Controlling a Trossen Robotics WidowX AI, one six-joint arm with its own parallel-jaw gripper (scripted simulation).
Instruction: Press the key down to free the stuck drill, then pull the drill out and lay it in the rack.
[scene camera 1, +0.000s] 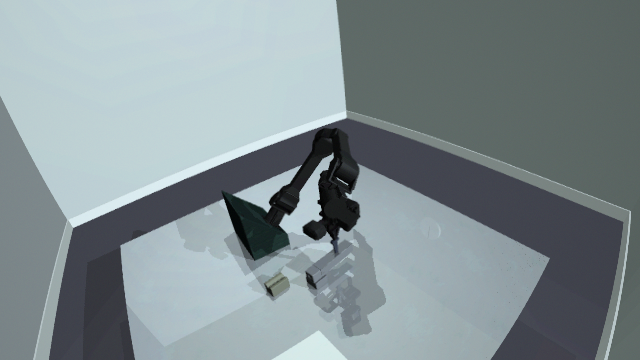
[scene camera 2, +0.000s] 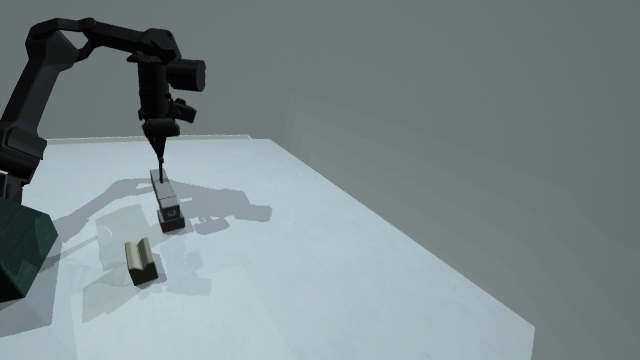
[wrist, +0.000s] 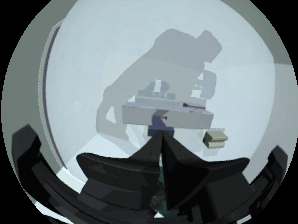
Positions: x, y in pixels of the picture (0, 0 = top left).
My gripper (scene camera 2: 160, 156) is 59 cm from the lens. A rack (scene camera 2: 142, 268): 44 cm from the lens.
